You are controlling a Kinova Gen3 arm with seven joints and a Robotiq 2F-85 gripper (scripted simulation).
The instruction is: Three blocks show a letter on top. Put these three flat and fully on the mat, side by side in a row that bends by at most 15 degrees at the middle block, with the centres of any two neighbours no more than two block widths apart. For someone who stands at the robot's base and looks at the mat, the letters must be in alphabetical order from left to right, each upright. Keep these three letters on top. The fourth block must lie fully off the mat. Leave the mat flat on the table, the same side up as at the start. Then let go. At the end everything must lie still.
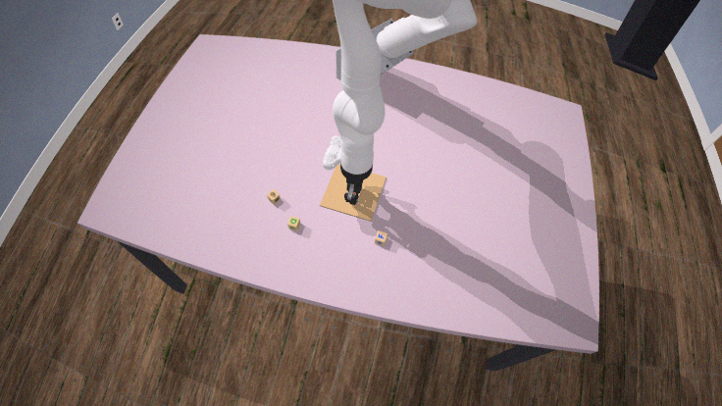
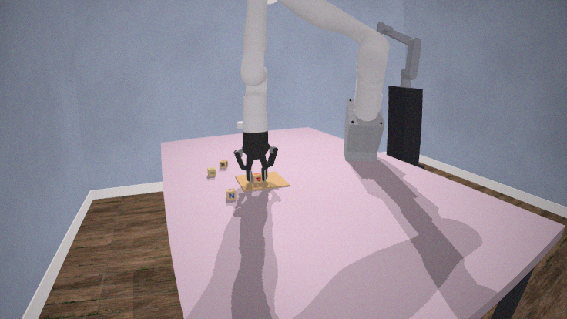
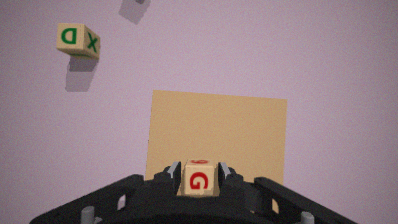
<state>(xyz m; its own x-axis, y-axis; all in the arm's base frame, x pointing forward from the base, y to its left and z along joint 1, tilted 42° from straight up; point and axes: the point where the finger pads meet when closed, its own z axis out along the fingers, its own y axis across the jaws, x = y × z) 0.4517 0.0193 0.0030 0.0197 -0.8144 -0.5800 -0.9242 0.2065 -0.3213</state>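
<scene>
Now: hand 2 cm past the tan mat, 2 cm above it and 1 cm to the left of it. Round my hand: blue N block: 10 cm ahead, 9 cm to the left, 1 cm below; green D block: 13 cm to the right, 13 cm ahead, 1 cm below.
</scene>
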